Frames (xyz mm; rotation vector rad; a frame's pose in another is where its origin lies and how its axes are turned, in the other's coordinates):
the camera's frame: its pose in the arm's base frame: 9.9 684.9 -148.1 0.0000 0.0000 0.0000
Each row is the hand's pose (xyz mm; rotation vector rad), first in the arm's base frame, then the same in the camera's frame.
Working: the arm's base frame: its pose in the camera's frame: -9.9 -684.9 148.1 0.0000 0.0000 0.0000

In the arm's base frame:
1: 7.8 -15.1 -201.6 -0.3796 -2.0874 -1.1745
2: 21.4 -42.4 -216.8 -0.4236 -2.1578 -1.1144
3: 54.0 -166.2 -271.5 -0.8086 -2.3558 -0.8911
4: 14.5 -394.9 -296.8 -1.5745 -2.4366 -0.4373
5: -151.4 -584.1 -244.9 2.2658 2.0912 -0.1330
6: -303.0 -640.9 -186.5 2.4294 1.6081 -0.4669
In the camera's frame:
1: -2.1 -700.0 -53.5 -0.3796 -2.0874 -1.1745
2: 11.5 -727.3 -68.7 -0.4236 -2.1578 -1.1144
3: 44.1 -851.1 -123.4 -0.8086 -2.3558 -0.8911
4: 4.6 -1079.8 -148.7 -1.5745 -2.4366 -0.4373
5: -161.3 -1269.0 -96.8 2.2658 2.0912 -0.1330
6: -312.9 -1325.8 -38.4 2.4294 1.6081 -0.4669

